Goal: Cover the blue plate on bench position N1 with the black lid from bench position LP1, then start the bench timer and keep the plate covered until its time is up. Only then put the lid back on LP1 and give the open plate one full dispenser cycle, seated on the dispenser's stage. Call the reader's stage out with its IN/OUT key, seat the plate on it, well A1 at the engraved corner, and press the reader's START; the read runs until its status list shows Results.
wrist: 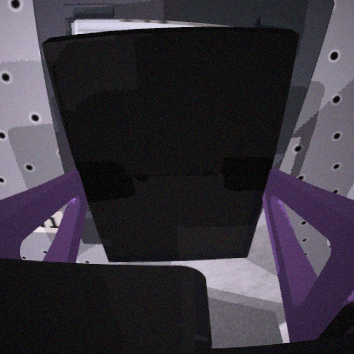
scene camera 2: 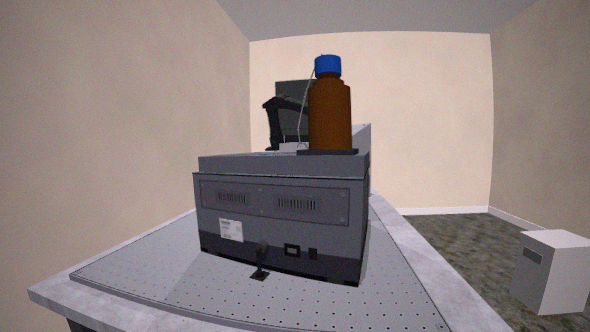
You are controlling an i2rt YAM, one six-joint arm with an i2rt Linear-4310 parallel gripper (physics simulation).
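Places are measured from the arm's base along level axes (x right, y ahead, z up), in millimetres.
Where they show: gripper, fingertip midpoint: [wrist: 174,177].
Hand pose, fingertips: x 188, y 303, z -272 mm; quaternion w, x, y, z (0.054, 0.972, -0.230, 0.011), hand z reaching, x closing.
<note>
Things, the pixels of their top centre, and the offset from my fingertips. "*": a spot on its surface instead. Level surfaces: height alone.
- black lid at its top centre: [wrist: 175,185] dx +1, dy +3, dz +8 mm
- pale strip at a spot on its surface: [wrist: 150,25] * dx +22, dy +62, dz -9 mm
- grey instrument at a spot on its surface: [scene camera 2: 280,220] * dx -900, dy -97, dz +86 mm
- amber bottle at a spot on its surface: [scene camera 2: 329,117] * dx -888, dy -189, dz +270 mm
- perforated bench plate at its surface level: dz -26 mm
- pale label at a spot on its surface: [wrist: 51,221] * dx -104, dy -16, dz -26 mm
My gripper [wrist: 174,177] is shut on the black lid [wrist: 170,105] in the wrist view; its purple fingers press on the lid's left and right sides. The lid fills the middle of the view, and a pale strip [wrist: 150,25] shows past its top edge; I cannot tell what the strip belongs to. The blue plate cannot be made out in either view. In the scene view a grey instrument [scene camera 2: 280,220] with an amber bottle [scene camera 2: 329,117] on top hides much of the bench; the gripper's fingers cannot be made out there.
The black arm [scene camera 2: 274,122] shows behind the instrument, left of the bottle. A dark upright panel [scene camera 2: 292,89] stands behind it. The instrument stands on the perforated bench plate [scene camera 2: 235,295]. A pale label [wrist: 51,221] lies left of the lid. A white box [scene camera 2: 565,270] stands at the right.
</note>
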